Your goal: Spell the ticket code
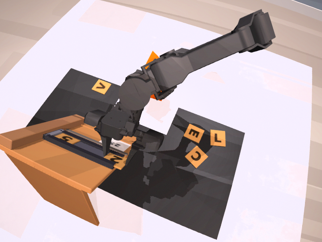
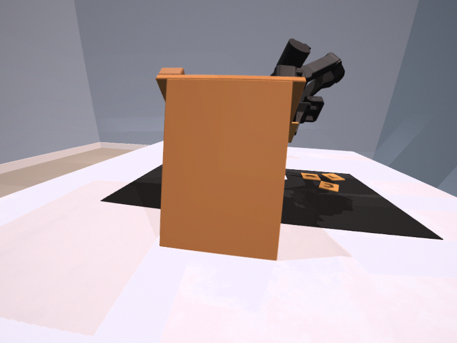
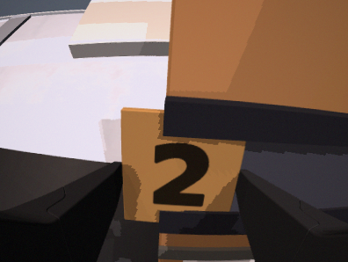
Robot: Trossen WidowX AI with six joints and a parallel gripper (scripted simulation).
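My gripper tip is 150 mm to the left of the tile marked 5 and 10 mm short of it. Round my gripper tip: black mat (180 mm below, 150 mm behind, 50 mm to the right); then tile marked 2 (right at my gripper tip); then white ticket (80 mm below, 50 mm to the right, 50 mm behind).
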